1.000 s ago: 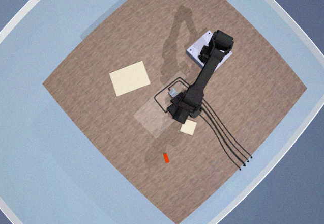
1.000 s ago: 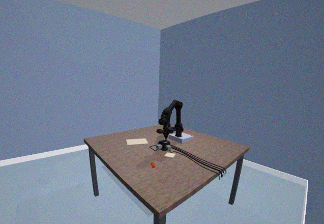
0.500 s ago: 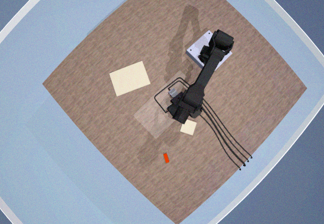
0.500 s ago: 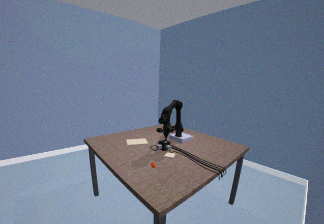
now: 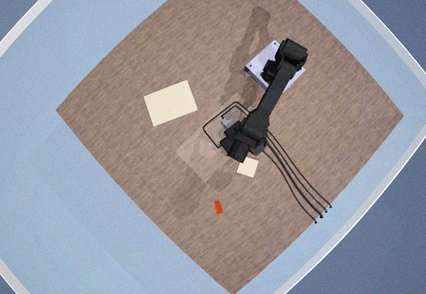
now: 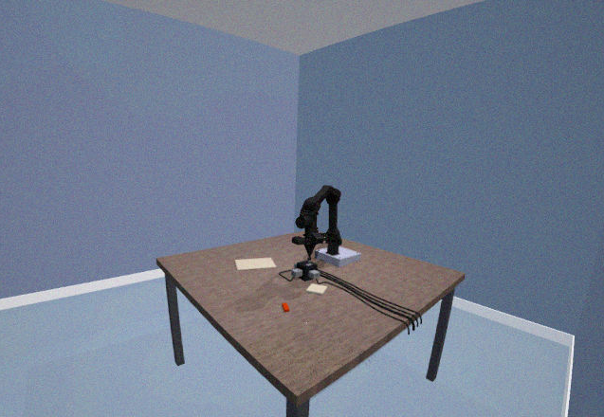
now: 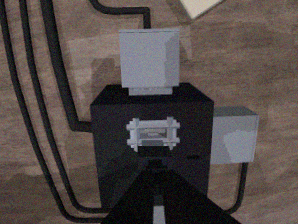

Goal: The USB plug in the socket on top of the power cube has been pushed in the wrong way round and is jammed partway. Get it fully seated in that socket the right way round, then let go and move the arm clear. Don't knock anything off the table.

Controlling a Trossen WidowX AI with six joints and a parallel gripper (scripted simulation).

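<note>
Now: gripper tip 60 mm above the grey-framed USB socket. Also, from my gripper tip: cream pad: 60 mm ahead, 130 mm to the left, 120 mm below; then cream sheet: 130 mm ahead, 320 mm to the right, 120 mm below; then orange block: 280 mm ahead, 180 mm to the left, 120 mm below.
</note>
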